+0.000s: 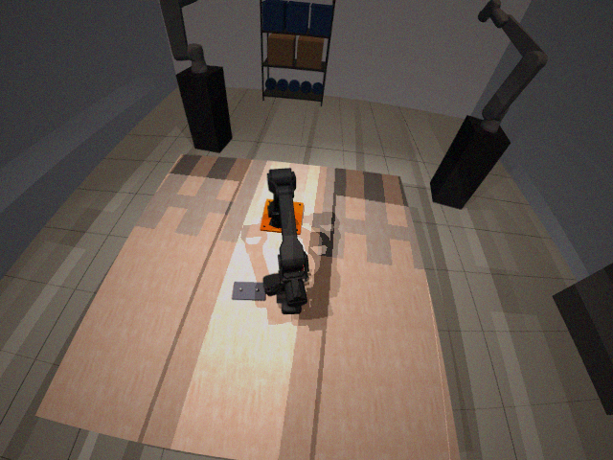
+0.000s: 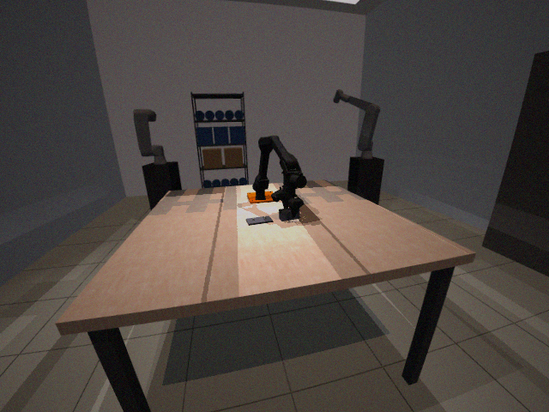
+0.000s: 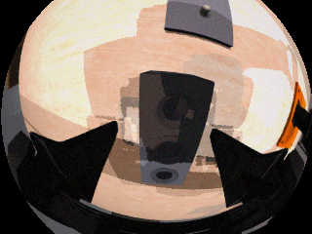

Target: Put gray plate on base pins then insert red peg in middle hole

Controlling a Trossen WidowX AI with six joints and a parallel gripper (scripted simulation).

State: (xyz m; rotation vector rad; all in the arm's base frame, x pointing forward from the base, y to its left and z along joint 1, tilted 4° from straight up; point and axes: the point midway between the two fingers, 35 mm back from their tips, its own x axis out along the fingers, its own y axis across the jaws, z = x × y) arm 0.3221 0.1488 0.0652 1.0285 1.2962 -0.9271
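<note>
My gripper tip is now 20 mm below the gray plate. The rest, counted from my gripper tip: red peg (110 mm behind, 20 mm above, 10 mm to the left); then gray base (150 mm to the right, 20 mm ahead, 10 mm below).
</note>
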